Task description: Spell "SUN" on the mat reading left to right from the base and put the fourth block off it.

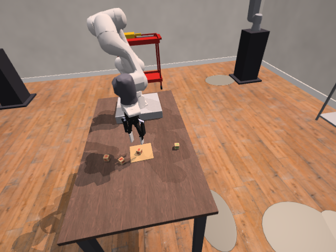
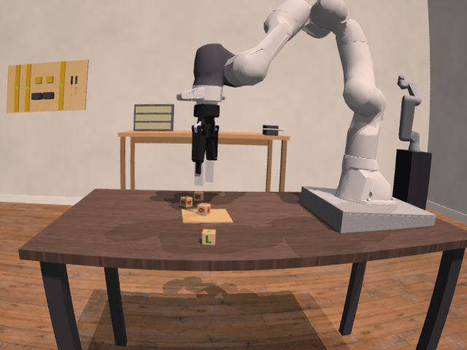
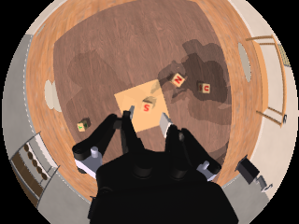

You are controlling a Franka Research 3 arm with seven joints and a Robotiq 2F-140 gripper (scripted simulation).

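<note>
Now: the S block 11 cm below my hand. Also, from my hand: mat: 12 cm below, 1 cm to the left; then N block: 11 cm to the right, 11 cm below, 5 cm ahead; then U block: 20 cm to the right, 11 cm below, 1 cm ahead.
</note>
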